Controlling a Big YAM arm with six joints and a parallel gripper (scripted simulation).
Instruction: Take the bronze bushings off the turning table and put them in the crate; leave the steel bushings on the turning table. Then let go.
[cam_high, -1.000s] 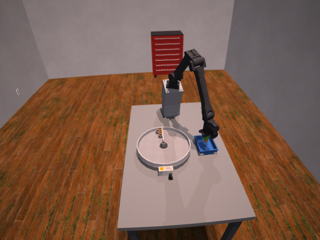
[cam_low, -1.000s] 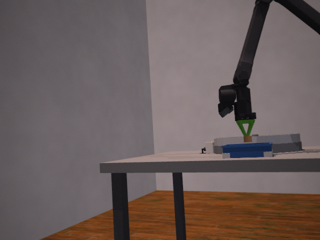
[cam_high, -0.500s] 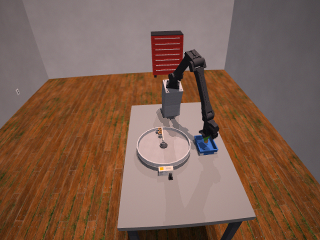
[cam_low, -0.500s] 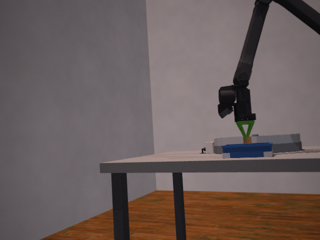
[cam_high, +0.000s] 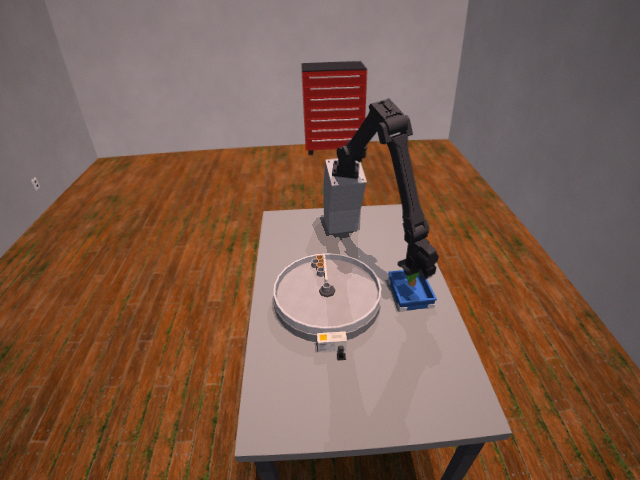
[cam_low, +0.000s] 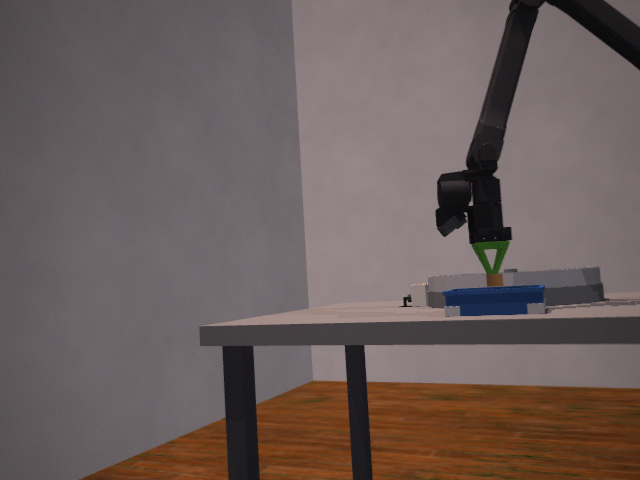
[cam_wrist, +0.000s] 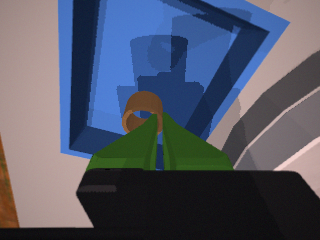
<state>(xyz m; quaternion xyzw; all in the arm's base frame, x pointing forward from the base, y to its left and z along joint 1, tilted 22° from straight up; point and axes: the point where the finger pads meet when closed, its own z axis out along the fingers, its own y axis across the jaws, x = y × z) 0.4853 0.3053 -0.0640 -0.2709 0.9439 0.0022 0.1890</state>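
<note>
The blue crate is 10 mm behind my hand, 10 mm to the left of it and 60 mm below it. Also, from my hand: turning table: 70 mm ahead, 330 mm to the right, 30 mm below.
</note>
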